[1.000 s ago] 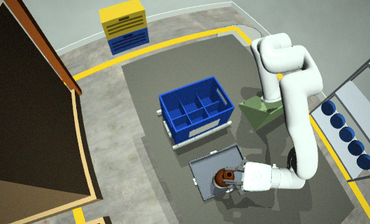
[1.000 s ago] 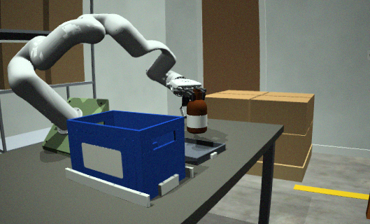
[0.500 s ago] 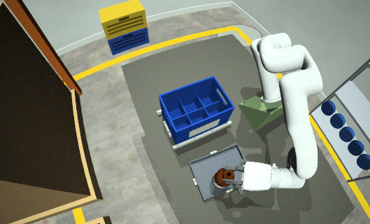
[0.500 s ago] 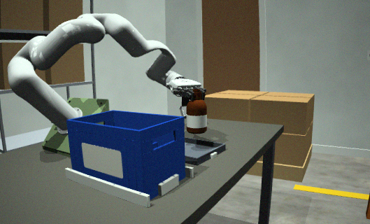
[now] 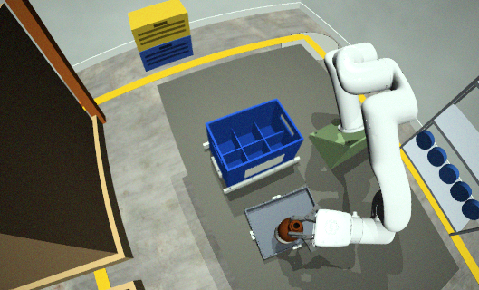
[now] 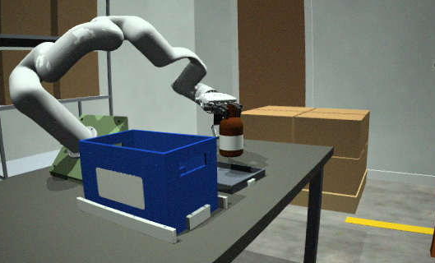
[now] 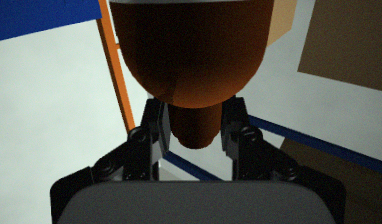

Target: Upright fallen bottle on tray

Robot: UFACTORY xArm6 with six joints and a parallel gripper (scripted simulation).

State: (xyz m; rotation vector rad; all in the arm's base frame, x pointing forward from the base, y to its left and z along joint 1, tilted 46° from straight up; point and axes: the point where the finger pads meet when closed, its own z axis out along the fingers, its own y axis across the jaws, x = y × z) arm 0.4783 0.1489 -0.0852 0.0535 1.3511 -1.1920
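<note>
The brown bottle is 6 cm below my hand. Also, from my hand: grey tray 19 cm below, 4 cm behind, 3 cm to the right; then blue crate 32 cm to the right, 12 cm below, 8 cm behind.
</note>
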